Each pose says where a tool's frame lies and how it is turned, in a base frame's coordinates. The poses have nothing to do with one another.
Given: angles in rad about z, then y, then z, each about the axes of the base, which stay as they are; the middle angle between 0 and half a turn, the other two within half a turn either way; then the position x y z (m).
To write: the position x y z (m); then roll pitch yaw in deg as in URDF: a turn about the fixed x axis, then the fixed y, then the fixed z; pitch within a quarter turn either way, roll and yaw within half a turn. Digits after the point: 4 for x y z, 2 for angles.
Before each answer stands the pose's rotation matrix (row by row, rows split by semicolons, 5 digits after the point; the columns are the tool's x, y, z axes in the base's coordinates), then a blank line. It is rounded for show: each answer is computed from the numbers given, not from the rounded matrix.
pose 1, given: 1.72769 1.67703 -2.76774 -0.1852 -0.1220 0.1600
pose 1, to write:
0.34530 -0.15456 -0.92568; -0.92554 0.10721 -0.36315; 0.15537 0.98215 -0.10603

-0.1852 -0.1220 0.1600 96.16 -8.94 -69.54
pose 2, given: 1.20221 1.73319 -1.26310 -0.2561 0.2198 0.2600
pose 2, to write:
0.87138 0.38905 0.29888; 0.33804 -0.03462 -0.94049; -0.35556 0.92056 -0.16168

-0.2561 0.2198 0.2600 99.96 20.83 21.20
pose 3, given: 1.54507 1.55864 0.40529 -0.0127 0.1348 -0.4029
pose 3, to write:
-0.39387 -0.02131 0.91892; 0.91881 0.01885 0.39426; -0.02572 0.99960 0.01216

-0.0127 0.1348 -0.4029 89.30 1.47 113.20
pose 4, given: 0.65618 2.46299 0.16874 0.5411 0.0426 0.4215
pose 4, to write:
-0.71049 0.33512 0.61879; 0.49785 0.86083 0.10542; -0.49735 0.38296 -0.77845

0.5411 0.0426 0.4215 153.81 29.82 144.98
